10 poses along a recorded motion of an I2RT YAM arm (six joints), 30 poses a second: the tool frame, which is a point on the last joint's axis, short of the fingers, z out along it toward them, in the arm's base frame.
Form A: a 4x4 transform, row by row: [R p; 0 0 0 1], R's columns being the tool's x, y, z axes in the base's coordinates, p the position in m. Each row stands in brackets.
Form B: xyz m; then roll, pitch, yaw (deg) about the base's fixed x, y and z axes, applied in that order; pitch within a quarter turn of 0, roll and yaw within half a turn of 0. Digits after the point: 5 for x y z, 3 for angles.
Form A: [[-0.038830, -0.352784, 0.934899, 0.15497], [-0.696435, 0.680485, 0.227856, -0.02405], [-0.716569, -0.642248, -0.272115, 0.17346], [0, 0, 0, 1]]
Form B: 0.15497, -0.02405, 0.17346, -112.962, 45.772, -93.191
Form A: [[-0.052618, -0.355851, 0.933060, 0.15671], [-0.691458, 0.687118, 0.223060, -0.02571], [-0.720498, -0.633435, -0.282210, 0.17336], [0, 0, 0, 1]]
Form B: 0.15671, -0.02571, 0.17336, -114.014, 46.096, -94.352
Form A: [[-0.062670, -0.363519, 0.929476, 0.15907], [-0.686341, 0.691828, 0.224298, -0.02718], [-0.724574, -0.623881, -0.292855, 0.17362], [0, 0, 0, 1]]
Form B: 0.15907, -0.02718, 0.17362, -115.146, 46.433, -95.217
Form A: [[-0.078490, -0.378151, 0.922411, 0.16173], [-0.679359, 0.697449, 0.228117, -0.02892], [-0.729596, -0.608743, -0.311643, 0.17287], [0, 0, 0, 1]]
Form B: 0.16173, -0.02892, 0.17287, -117.110, 46.853, -96.590
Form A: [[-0.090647, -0.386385, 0.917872, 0.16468], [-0.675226, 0.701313, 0.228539, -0.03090], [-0.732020, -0.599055, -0.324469, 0.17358], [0, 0, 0, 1]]
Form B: 0.16468, -0.03090, 0.17358, -118.442, 47.056, -97.646
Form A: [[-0.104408, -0.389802, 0.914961, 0.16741], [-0.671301, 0.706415, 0.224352, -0.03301], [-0.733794, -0.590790, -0.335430, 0.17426], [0, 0, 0, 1]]
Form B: 0.16741, -0.03301, 0.17426, -119.586, 47.205, -98.840
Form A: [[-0.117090, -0.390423, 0.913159, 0.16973], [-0.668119, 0.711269, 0.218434, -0.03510], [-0.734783, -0.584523, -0.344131, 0.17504], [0, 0, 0, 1]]
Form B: 0.16973, -0.03510, 0.17504, -120.487, 47.289, -99.940
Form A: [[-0.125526, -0.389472, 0.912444, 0.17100], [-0.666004, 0.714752, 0.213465, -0.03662], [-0.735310, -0.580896, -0.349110, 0.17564], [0, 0, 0, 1]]
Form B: 0.17100, -0.03662, 0.17564, -121.005, 47.333, -100.674
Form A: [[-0.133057, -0.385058, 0.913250, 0.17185], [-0.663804, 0.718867, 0.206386, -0.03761], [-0.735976, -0.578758, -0.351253, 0.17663], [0, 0, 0, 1]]
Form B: 0.17185, -0.03761, 0.17663, -121.254, 47.390, -101.335
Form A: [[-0.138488, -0.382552, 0.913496, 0.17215], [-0.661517, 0.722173, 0.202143, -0.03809], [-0.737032, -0.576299, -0.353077, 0.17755], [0, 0, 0, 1]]
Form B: 0.17215, -0.03809, 0.17755, -121.494, 47.479, -101.824
